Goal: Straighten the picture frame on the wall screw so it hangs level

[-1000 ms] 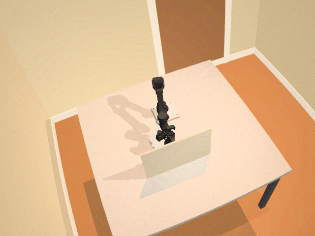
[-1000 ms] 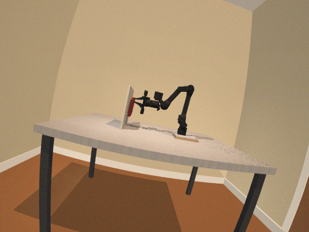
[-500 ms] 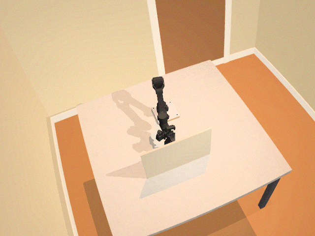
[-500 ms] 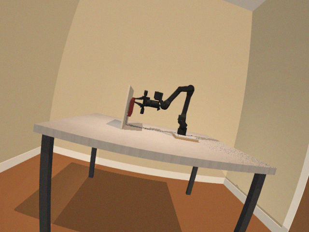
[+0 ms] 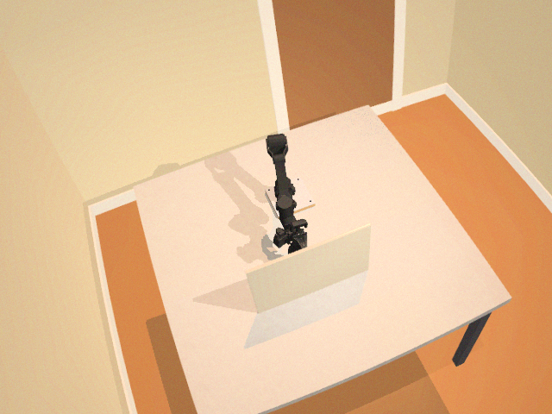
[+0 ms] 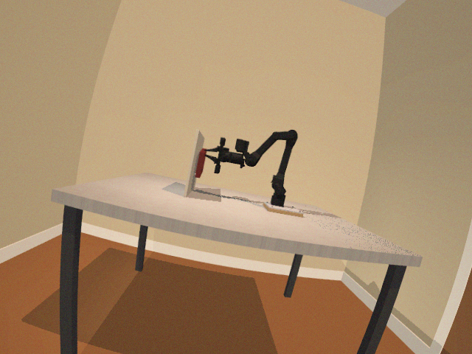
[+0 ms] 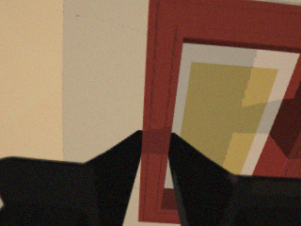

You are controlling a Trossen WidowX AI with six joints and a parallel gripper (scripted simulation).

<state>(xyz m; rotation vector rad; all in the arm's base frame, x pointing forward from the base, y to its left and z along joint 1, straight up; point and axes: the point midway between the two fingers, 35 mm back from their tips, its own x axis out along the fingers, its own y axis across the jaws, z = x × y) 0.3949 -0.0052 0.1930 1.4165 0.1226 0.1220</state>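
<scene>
My gripper tip is now 5 cm above the red picture frame, 1 cm to the left of it and 1 cm short of it. The rest, counted from my gripper tip: wall panel: 6 cm below, 2 cm ahead, 1 cm to the left.
</scene>
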